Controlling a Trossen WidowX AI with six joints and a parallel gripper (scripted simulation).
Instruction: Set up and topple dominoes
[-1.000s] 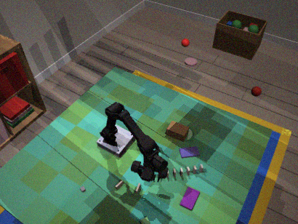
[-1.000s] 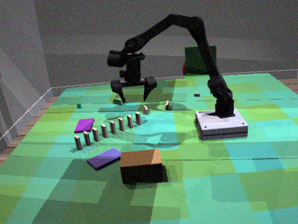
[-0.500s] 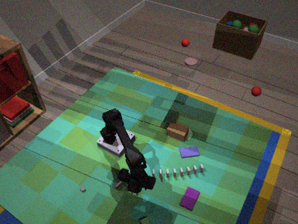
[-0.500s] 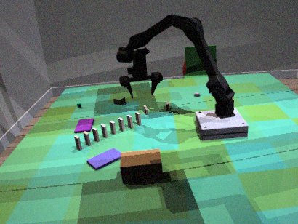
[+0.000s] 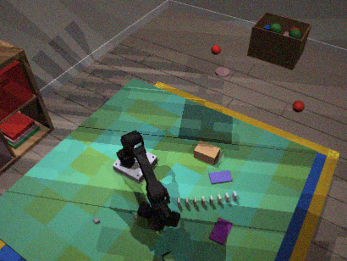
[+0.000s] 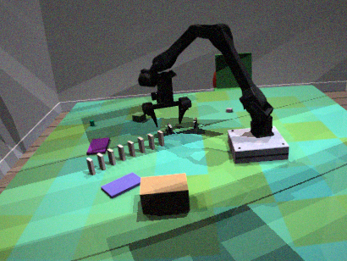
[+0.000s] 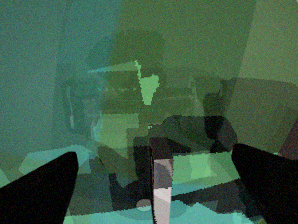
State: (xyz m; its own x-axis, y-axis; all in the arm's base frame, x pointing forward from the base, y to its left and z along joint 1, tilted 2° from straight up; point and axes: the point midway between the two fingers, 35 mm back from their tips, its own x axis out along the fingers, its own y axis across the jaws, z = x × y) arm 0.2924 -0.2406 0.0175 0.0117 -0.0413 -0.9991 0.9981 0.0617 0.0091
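The green block is 110 mm ahead of my gripper tip and 140 mm to the right of it. Round my gripper tip: green cube: 320 mm ahead, 150 mm to the right; then purple slab: 190 mm ahead, 370 mm to the left, 10 mm below; then small grey cube: 280 mm behind, 100 mm to the right, 10 mm below.
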